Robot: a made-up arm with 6 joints. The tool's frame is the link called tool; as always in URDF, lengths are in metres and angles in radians.
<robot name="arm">
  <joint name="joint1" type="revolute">
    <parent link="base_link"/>
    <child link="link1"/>
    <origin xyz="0 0 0.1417" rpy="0 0 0"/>
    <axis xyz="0 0 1"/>
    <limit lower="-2.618" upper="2.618" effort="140" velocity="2.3"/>
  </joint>
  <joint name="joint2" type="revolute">
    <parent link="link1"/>
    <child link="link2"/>
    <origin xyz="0 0 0" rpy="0 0 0"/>
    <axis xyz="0.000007 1 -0.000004"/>
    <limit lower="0" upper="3.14" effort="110" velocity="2"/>
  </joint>
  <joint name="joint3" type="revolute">
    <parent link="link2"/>
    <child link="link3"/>
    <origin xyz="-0.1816 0 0.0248" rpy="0 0 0"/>
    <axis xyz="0.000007 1 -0.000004"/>
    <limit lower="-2.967" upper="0" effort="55" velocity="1.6"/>
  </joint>
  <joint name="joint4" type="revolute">
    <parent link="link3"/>
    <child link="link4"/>
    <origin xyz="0.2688 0 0.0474" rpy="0 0 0"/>
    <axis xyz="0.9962 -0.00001 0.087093"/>
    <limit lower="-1.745" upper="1.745" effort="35" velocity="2.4"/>
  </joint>
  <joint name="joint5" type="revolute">
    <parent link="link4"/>
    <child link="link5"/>
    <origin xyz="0 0 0" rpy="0 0 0"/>
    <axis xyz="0.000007 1 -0.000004"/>
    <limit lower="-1.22" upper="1.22" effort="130" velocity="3"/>
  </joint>
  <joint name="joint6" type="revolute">
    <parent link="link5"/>
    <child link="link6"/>
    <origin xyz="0.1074 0 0.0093" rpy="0 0 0"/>
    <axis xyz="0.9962 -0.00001 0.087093"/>
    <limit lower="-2.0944" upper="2.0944" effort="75" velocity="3.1"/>
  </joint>
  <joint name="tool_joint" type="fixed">
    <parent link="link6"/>
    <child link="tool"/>
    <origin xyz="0 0 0" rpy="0 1.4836 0"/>
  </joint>
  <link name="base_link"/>
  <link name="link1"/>
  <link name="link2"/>
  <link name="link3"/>
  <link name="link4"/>
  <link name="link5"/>
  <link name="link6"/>
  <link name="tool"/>
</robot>
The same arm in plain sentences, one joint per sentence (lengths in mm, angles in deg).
The arm has six revolute joints in a row. What follows holds with every joint at zero, and every direction is one of the base frame's. Joint 1 sits 141.7 mm along +z from the base frame's origin and rotates about +z, from -150 to 150 deg. Joint 2 sits at the same point as joint 1 and rotates about +y, from 0 to 179.91 deg. Joint 3 sits 181.6 mm along -x and 24.8 mm along +z from joint 2 and rotates about +y, from -170 to 0 deg. Joint 4 sits 268.8 mm along +x and 47.4 mm along +z from joint 3 and rotates about the direction (0.9962, 0, 0.0871), from -99.98 to 99.98 deg. Joint 5 sits at the same point as joint 4 and rotates about +y, from -69.9 to 69.9 deg. Joint 6 sits 107.4 mm along +x and 9.3 mm along +z from joint 5 and rotates about the direction (0.9962, 0, 0.0871), from -120 to 120 deg. The tool frame, which is the frame that the pose is given for, sits at the same point as joint 6; its axes are the base frame's turned by roll 0, pitch 85 and yaw 0 deg (as in URDF: about the fixed x, then y, then z).
